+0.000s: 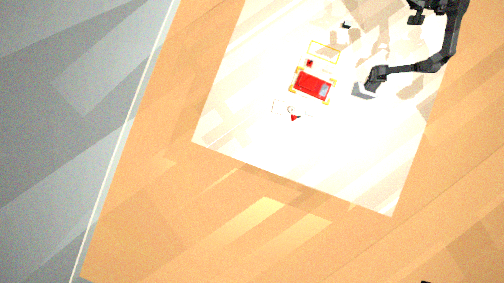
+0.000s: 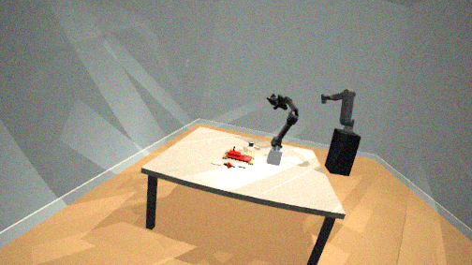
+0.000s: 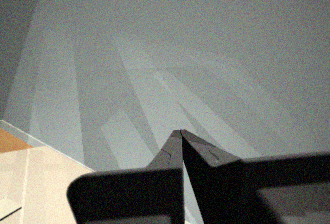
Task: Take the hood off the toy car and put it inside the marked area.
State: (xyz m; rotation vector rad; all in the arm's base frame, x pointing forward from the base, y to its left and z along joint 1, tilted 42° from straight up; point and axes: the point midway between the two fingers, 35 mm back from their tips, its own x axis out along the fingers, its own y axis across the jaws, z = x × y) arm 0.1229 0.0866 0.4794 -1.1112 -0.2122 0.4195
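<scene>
Now: gripper tip 180 mm short of the red hood, 310 mm to the right of it and 460 mm above it.
</scene>
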